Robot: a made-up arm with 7 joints.
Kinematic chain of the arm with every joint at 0, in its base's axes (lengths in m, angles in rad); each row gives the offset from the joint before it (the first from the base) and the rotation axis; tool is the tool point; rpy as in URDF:
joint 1: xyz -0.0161 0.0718 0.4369 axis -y
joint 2: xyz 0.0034 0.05 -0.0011 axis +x
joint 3: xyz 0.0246 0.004 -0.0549 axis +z
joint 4: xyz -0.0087 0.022 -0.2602 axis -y
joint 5: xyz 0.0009 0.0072 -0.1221 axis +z
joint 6: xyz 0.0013 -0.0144 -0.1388 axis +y
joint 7: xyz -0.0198 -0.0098 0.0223 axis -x
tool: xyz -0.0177 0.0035 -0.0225 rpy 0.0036 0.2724 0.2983
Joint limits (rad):
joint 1: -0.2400..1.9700
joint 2: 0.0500..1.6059
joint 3: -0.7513..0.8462
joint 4: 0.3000..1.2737
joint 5: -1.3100..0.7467
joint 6: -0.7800..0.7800
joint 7: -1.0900..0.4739
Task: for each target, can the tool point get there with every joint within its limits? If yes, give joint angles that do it. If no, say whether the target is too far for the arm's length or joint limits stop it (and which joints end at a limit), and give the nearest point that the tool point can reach.
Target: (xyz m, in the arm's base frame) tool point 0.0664 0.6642 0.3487
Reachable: yes | joints -0.0136 1.3445 0.0716 0.4078 -0.3652 0.4817 -0.4728
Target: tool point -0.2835 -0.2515 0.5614
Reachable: no: joint limits stop it (at a limit: joint 1, joint 2, joint 3, joint 4, joint 5, joint 6, joint 7) | nearest point 0.2720 -0.0105 0.7524 | short by 0.635 m
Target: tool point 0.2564 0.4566 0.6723
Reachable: yes | joints 1.6940 1.0568 -0.5953 1.1494 0.0446 0.5612 -0.3367
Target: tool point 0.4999 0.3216 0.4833
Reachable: yes | joints 1.2684 0.1858 0.3355 0.9523 -0.9714 -0.4203 0.1696
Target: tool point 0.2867 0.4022 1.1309
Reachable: no: too far | nearest point 0.2614 0.3339 0.8479 | short by 0.292 m
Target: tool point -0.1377 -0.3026 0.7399
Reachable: no: joint limits stop it (at a limit: joint 1, joint 2, joint 3, joint 4, joint 5, joint 6, joint 7) | nearest point 0.2743 -0.0444 0.7927 | short by 0.489 m
